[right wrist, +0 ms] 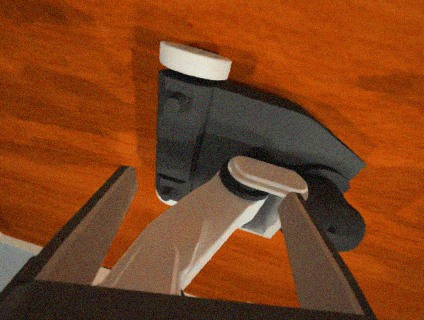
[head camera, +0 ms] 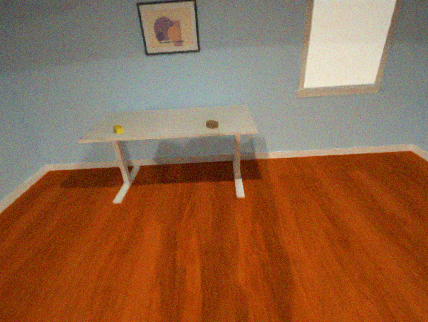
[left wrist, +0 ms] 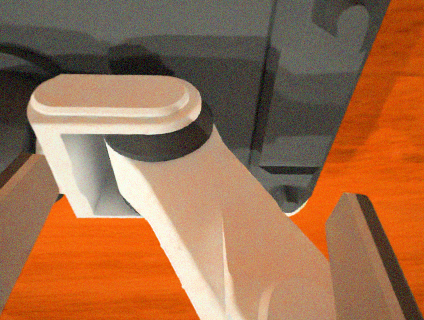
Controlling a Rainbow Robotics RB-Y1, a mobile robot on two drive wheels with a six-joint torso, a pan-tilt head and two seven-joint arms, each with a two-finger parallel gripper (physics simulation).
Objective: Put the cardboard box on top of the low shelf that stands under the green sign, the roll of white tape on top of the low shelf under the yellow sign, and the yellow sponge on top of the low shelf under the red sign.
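Places are measured from the robot's base along level axes (x ahead, y left, z up), in millimetres.
Pixels of known places: left gripper, between the fingertips: [left wrist: 192, 190]; right gripper, between the fingertips: [right wrist: 211, 189].
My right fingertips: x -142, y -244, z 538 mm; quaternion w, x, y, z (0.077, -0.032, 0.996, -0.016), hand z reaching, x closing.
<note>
Behind a point stands the place of what it marks.
The yellow sponge [head camera: 118, 129] @[y 989, x 1738, z 758 mm] is a small yellow block on the left part of a white table [head camera: 165, 131] @[y 577, x 1743, z 720 mm], far ahead in the head view. A small brown object [head camera: 212, 124] @[y 164, x 1760, z 761 mm], which looks like the cardboard box, sits on the right part of the same table. The roll of white tape, the low shelves and the coloured signs do not show in the head view. My left gripper [left wrist: 192, 190] @[y 221, x -173, z 534 mm] is open, with my own arm and dark base behind its fingers. My right gripper [right wrist: 211, 189] @[y -244, x -142, z 537 mm] is open, also over my arm and base. Both are far from the table.
The table stands close to the blue wall [head camera: 250, 75] @[y -214, x 2488, z 1018 mm], on two white legs with long feet [head camera: 124, 192] [head camera: 240, 188]. A framed picture [head camera: 169, 27] @[y 568, x 2421, z 1510 mm] hangs above it. A window [head camera: 345, 45] @[y -1157, x 2534, z 1248 mm] is in the wall to the right. Wooden floor [head camera: 200, 250] @[y 267, x 1083, z 0 mm] lies between me and the table.
</note>
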